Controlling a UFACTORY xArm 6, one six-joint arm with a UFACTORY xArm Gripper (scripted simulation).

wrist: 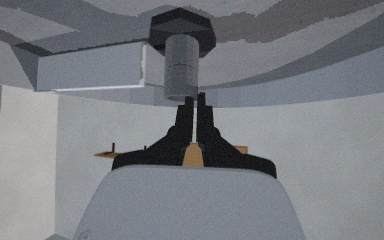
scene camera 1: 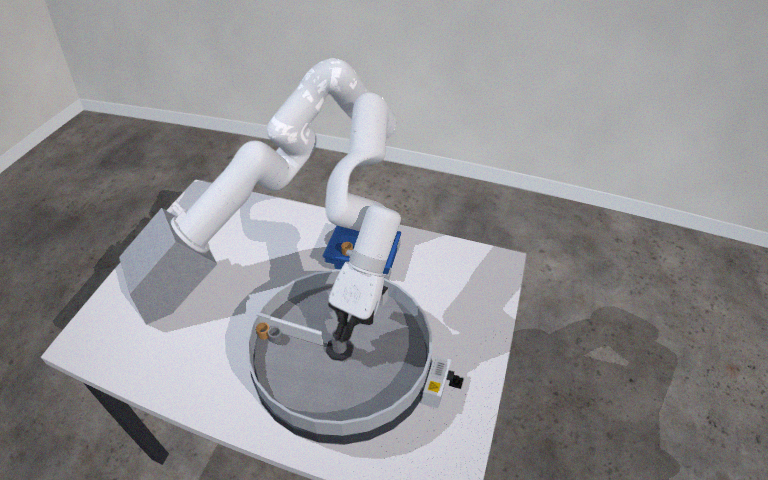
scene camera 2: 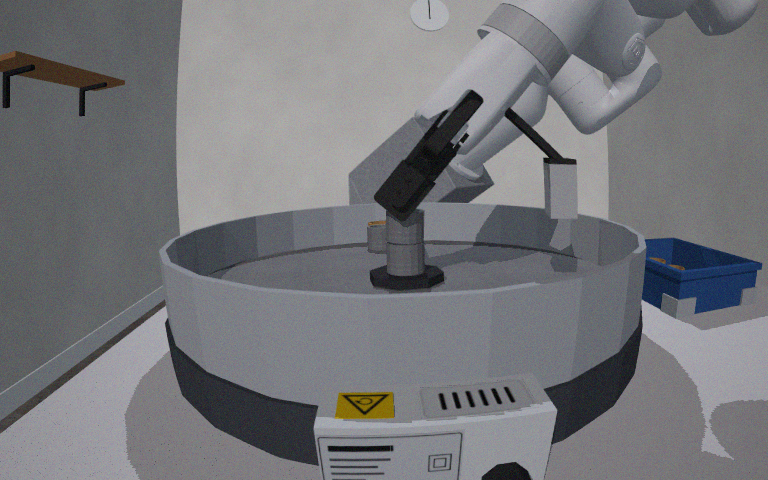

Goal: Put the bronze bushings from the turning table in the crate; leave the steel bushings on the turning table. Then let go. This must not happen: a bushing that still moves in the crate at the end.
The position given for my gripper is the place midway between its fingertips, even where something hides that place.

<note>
In view: my gripper [scene camera 2: 389, 209], a steel bushing [scene camera 2: 402, 259], a steel bushing [scene camera 2: 411, 231], a blue crate [scene camera 2: 706, 284] and a turning table [scene camera 1: 382, 362].
My gripper also shows in the wrist view [wrist: 195, 103] and in scene camera 1 [scene camera 1: 341, 340]. The blue crate is seen too in scene camera 1 [scene camera 1: 334, 259]. The turning table shows as well in the wrist view [wrist: 249, 49] and in scene camera 2 [scene camera 2: 449, 265].
</note>
